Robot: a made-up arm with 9 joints. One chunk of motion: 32 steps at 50 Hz.
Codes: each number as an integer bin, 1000 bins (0 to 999) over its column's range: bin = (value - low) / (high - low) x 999, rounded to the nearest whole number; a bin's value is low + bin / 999 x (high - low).
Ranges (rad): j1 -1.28..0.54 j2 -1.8..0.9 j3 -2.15..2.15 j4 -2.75..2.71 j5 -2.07..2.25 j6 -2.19..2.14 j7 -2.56..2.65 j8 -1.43..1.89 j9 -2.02..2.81
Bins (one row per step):
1: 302 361 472 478 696 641 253 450 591
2: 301 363 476 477 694 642 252 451 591
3: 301 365 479 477 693 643 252 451 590
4: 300 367 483 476 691 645 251 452 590
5: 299 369 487 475 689 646 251 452 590
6: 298 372 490 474 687 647 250 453 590
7: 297 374 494 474 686 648 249 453 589
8: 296 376 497 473 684 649 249 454 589
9: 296 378 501 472 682 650 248 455 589
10: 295 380 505 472 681 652 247 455 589
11: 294 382 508 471 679 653 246 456 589
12: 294 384 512 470 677 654 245 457 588
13: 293 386 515 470 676 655 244 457 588
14: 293 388 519 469 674 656 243 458 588
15: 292 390 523 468 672 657 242 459 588
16: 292 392 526 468 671 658 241 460 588
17: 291 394 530 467 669 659 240 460 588
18: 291 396 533 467 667 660 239 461 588
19: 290 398 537 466 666 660 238 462 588
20: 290 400 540 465 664 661 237 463 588
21: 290 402 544 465 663 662 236 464 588
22: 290 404 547 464 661 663 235 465 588
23: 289 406 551 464 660 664 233 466 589
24: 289 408 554 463 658 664 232 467 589
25: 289 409 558 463 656 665 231 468 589
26: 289 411 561 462 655 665 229 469 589
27: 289 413 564 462 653 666 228 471 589
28: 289 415 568 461 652 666 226 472 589
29: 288 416 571 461 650 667 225 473 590
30: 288 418 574 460 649 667 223 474 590
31: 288 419 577 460 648 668 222 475 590
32: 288 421 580 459 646 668 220 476 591
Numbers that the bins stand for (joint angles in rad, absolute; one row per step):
1: -0.7298 -0.8243 -0.1184 -0.1375 0.9397 0.5883 -1.2406 0.0655 0.8374
2: -0.7316 -0.8189 -0.1012 -0.1430 0.9311 0.5926 -1.2458 0.0688 0.8374
3: -0.7316 -0.8135 -0.0882 -0.1430 0.9268 0.5970 -1.2458 0.0688 0.8326
4: -0.7335 -0.8081 -0.0710 -0.1484 0.9181 0.6056 -1.2510 0.0721 0.8326
5: -0.7353 -0.8027 -0.0538 -0.1539 0.9095 0.6100 -1.2510 0.0721 0.8326
6: -0.7371 -0.7946 -0.0409 -0.1594 0.9008 0.6143 -1.2562 0.0755 0.8326
7: -0.7389 -0.7892 -0.0237 -0.1594 0.8965 0.6186 -1.2614 0.0755 0.8277
8: -0.7407 -0.7838 -0.0108 -0.1648 0.8878 0.6230 -1.2614 0.0788 0.8277
9: -0.7407 -0.7784 0.0065 -0.1703 0.8792 0.6273 -1.2666 0.0821 0.8277
10: -0.7426 -0.7730 0.0237 -0.1703 0.8749 0.6360 -1.2718 0.0821 0.8277
11: -0.7444 -0.7676 0.0366 -0.1758 0.8662 0.6403 -1.2771 0.0854 0.8277
12: -0.7444 -0.7622 0.0538 -0.1812 0.8576 0.6447 -1.2823 0.0888 0.8229
13: -0.7462 -0.7568 0.0667 -0.1812 0.8532 0.6490 -1.2875 0.0888 0.8229
14: -0.7462 -0.7514 0.0839 -0.1867 0.8446 0.6533 -1.2927 0.0921 0.8229
15: -0.7480 -0.7459 0.1012 -0.1922 0.8359 0.6577 -1.2979 0.0954 0.8229
16: -0.7480 -0.7405 0.1141 -0.1922 0.8316 0.6620 -1.3031 0.0987 0.8229
17: -0.7498 -0.7351 0.1313 -0.1976 0.8230 0.6663 -1.3083 0.0987 0.8229
18: -0.7498 -0.7297 0.1442 -0.1976 0.8143 0.6707 -1.3136 0.1021 0.8229
19: -0.7517 -0.7243 0.1614 -0.2031 0.8100 0.6707 -1.3188 0.1054 0.8229
20: -0.7517 -0.7189 0.1743 -0.2086 0.8014 0.6750 -1.3240 0.1087 0.8229
21: -0.7517 -0.7135 0.1915 -0.2086 0.7970 0.6793 -1.3292 0.1120 0.8229
22: -0.7517 -0.7081 0.2045 -0.2140 0.7884 0.6837 -1.3344 0.1153 0.8229
23: -0.7535 -0.7027 0.2217 -0.2140 0.7841 0.6880 -1.3449 0.1187 0.8277
24: -0.7535 -0.6973 0.2346 -0.2195 0.7754 0.6880 -1.3501 0.1220 0.8277
25: -0.7535 -0.6946 0.2518 -0.2195 0.7668 0.6923 -1.3553 0.1253 0.8277
26: -0.7535 -0.6892 0.2647 -0.2250 0.7624 0.6923 -1.3657 0.1286 0.8277
27: -0.7535 -0.6838 0.2776 -0.2250 0.7538 0.6967 -1.3709 0.1353 0.8277
28: -0.7535 -0.6784 0.2948 -0.2304 0.7495 0.6967 -1.3814 0.1386 0.8277
29: -0.7553 -0.6757 0.3078 -0.2304 0.7408 0.7010 -1.3866 0.1419 0.8326
30: -0.7553 -0.6703 0.3207 -0.2359 0.7365 0.7010 -1.3970 0.1453 0.8326
31: -0.7553 -0.6676 0.3336 -0.2359 0.7322 0.7053 -1.4022 0.1486 0.8326
32: -0.7553 -0.6622 0.3465 -0.2414 0.7235 0.7053 -1.4127 0.1519 0.8374

